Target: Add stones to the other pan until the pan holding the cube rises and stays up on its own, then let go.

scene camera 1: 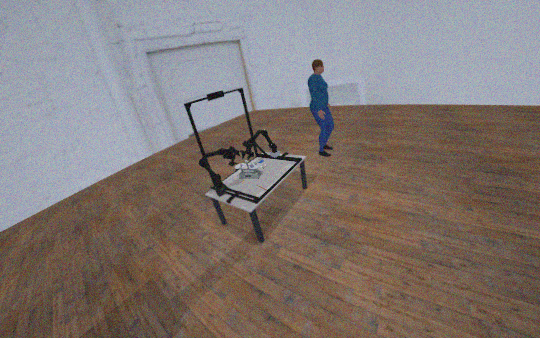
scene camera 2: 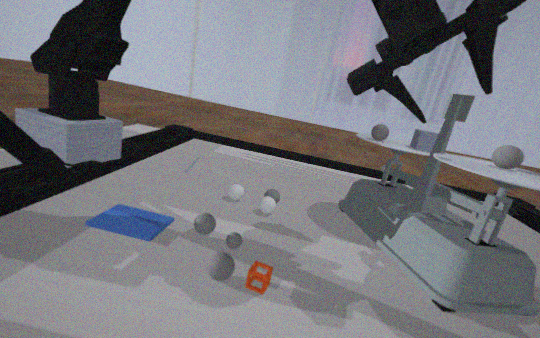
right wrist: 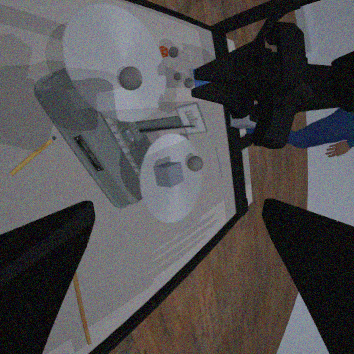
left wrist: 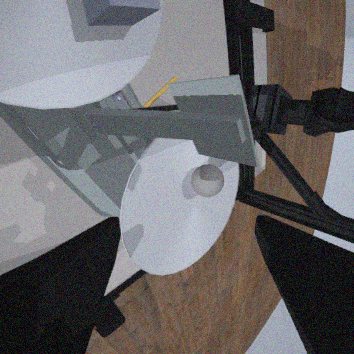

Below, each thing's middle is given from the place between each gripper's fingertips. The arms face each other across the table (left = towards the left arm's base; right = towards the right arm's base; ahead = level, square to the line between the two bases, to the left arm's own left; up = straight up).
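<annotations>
Left gripper far to the right of blue flat pad [scene camera 2: 121, 219], a good way past, a good way above. Grey balance scale [scene camera 2: 462, 267], from left hand: 50 mm ahead, 20 mm to the right, 100 mm below.
Right hand 130 mm to the right of grey balance scale, 50 mm past, 190 mm above. Blue flat pad, from right hand: far to the left, a good way behind, far below.
</annotations>
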